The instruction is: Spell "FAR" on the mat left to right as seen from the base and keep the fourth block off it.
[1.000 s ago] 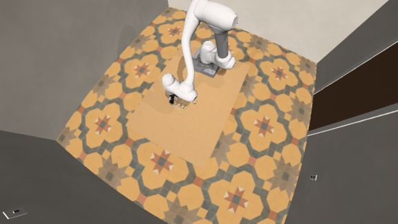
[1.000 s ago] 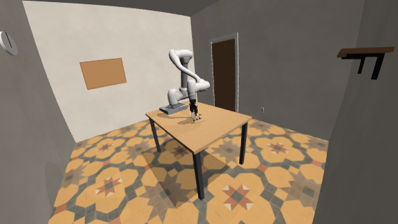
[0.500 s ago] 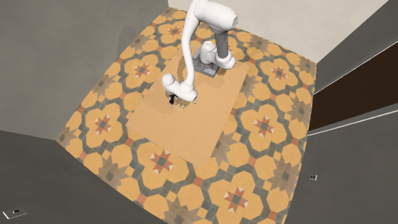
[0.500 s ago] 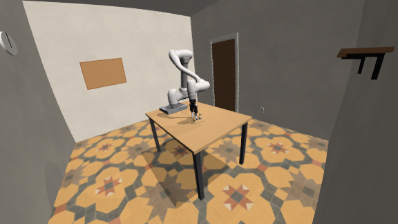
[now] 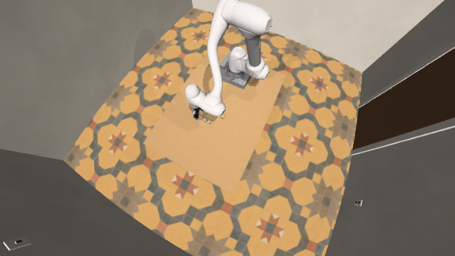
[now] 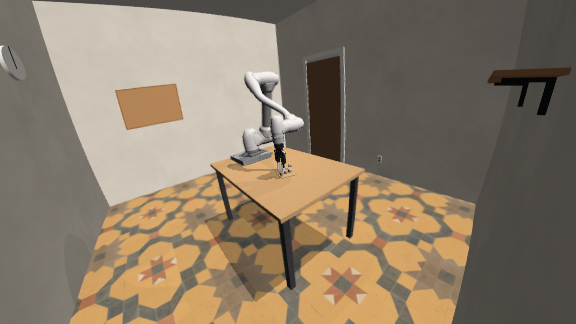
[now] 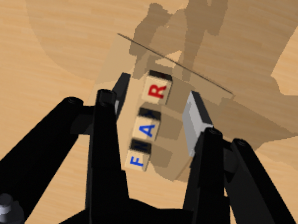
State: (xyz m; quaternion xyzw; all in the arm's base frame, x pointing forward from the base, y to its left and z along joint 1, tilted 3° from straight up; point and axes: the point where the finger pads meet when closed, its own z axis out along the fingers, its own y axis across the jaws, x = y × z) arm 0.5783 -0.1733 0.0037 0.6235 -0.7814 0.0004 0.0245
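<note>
Now: the R block 6 cm below my hand. Round my hand: tan mat: 7 cm below, 4 cm to the left, 1 cm ahead.
</note>
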